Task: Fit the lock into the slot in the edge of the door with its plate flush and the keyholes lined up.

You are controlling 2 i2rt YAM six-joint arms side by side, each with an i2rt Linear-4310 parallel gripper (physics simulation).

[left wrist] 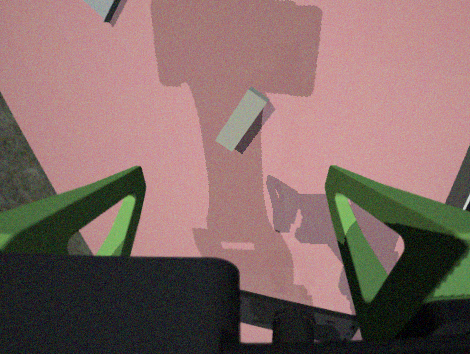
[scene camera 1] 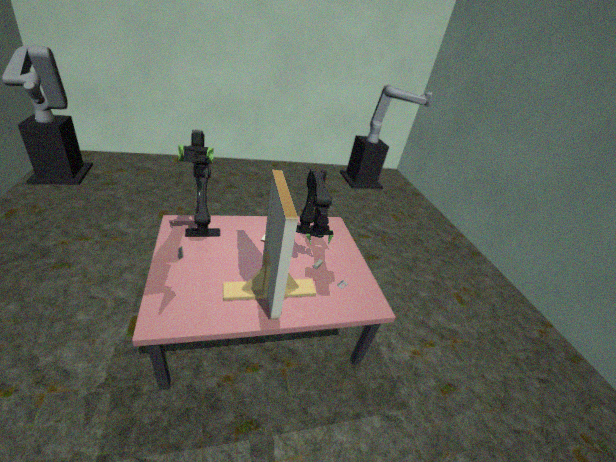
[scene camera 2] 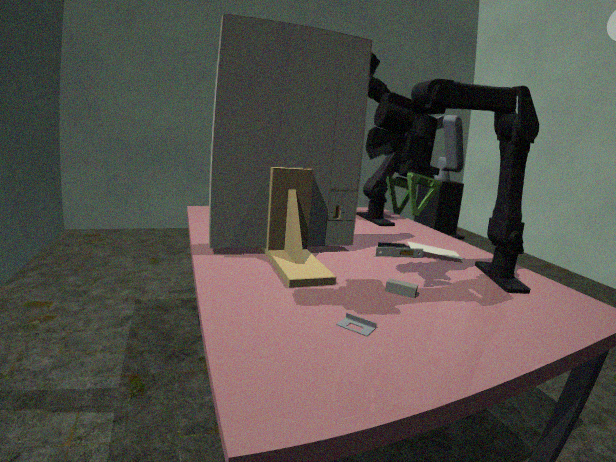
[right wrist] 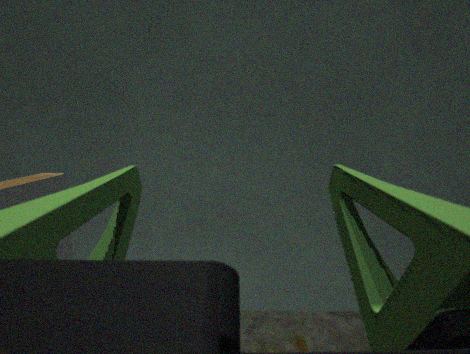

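Seen in the pictures: left gripper, fingertip midpoint: (left wrist: 235, 176) (scene camera 1: 319, 244) (scene camera 2: 405, 214); right gripper, fingertip midpoint: (scene camera 1: 194, 153) (right wrist: 235, 176); left arm's base, link origin: (left wrist: 292, 316) (scene camera 1: 304, 230) (scene camera 2: 500, 277); right arm's base, link origin: (scene camera 1: 203, 232) (scene camera 2: 374, 219).
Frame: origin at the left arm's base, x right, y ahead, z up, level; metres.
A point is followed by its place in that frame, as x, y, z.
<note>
The grey door (scene camera 1: 286, 260) @(0.011, 0.748, 0.375) (scene camera 2: 290, 100) @(0.059, 0.578, 0.380) stands upright in a wooden stand. Its keyhole (scene camera 2: 338, 212) @(0.122, 0.436, 0.107) shows low near the edge toward the arms; the slot in that edge is hidden. The lock (scene camera 2: 399, 251) @(0.116, 0.259, 0.016), a grey case with a narrow plate with end holes, appears to lie on its side on the table in scene camera 2, right of the door. My left gripper (scene camera 1: 319, 241) @(-0.111, 0.319, 0.160) (scene camera 2: 407, 213) @(-0.111, 0.319, 0.160) (left wrist: 235, 176) @(-0.111, 0.319, 0.160) is open and empty, pointing down above the table, above the lock's height. My right gripper (scene camera 1: 196, 152) @(0.470, 0.533, 0.632) (right wrist: 235, 176) @(0.470, 0.533, 0.632) is open and empty, raised high at the left in scene camera 1.
A grey block (scene camera 1: 318, 263) @(-0.131, 0.314, 0.022) (scene camera 2: 401, 288) @(-0.141, 0.311, 0.014) (left wrist: 241, 120) @(-0.128, 0.309, 0.022) and a slotted angled plate (scene camera 1: 342, 284) @(-0.276, 0.417, 0.000) (scene camera 2: 356, 326) @(-0.279, 0.415, 0.000) (left wrist: 102, 7) @(-0.291, 0.397, 0.002) lie on the table. A flat white piece (scene camera 2: 435, 251) @(0.156, 0.139, 0.013) lies by the lock. A small dark piece (scene camera 1: 180, 253) @(0.594, 0.503, 0.037) is at the left. The stand's foot (scene camera 1: 240, 290) @(0.220, 0.635, 0.018) (scene camera 2: 305, 272) @(-0.102, 0.508, 0.018) juts out.
</note>
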